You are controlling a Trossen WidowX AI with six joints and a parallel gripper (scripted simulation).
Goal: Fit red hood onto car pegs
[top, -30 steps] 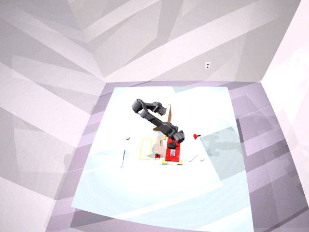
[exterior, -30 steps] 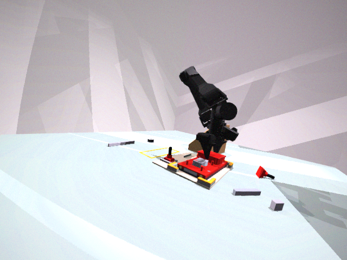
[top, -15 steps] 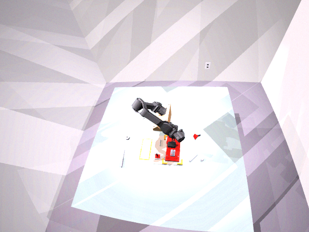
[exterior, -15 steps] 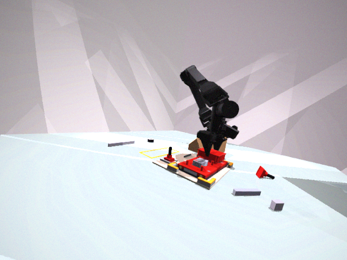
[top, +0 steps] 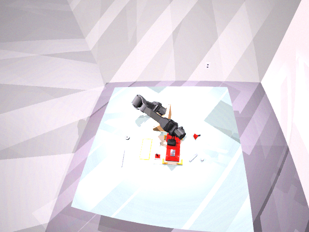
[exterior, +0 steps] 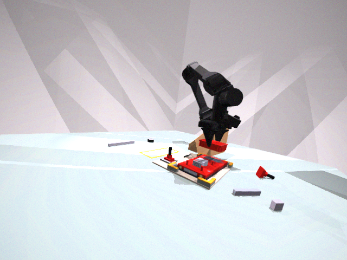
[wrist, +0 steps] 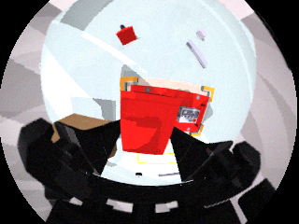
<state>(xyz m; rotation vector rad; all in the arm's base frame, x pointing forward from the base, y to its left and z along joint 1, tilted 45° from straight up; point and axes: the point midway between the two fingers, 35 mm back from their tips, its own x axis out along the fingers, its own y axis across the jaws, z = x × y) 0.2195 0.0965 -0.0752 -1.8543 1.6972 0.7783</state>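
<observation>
The grey engine block lies 100 mm ahead of my gripper tip, 20 mm to the left of it and 60 mm below it. Round my gripper tip: red hood 10 mm above; then grey bar 220 mm ahead, 380 mm to the right, 80 mm below; then black tyre 30 mm ahead, 400 mm to the right, 70 mm below.
</observation>
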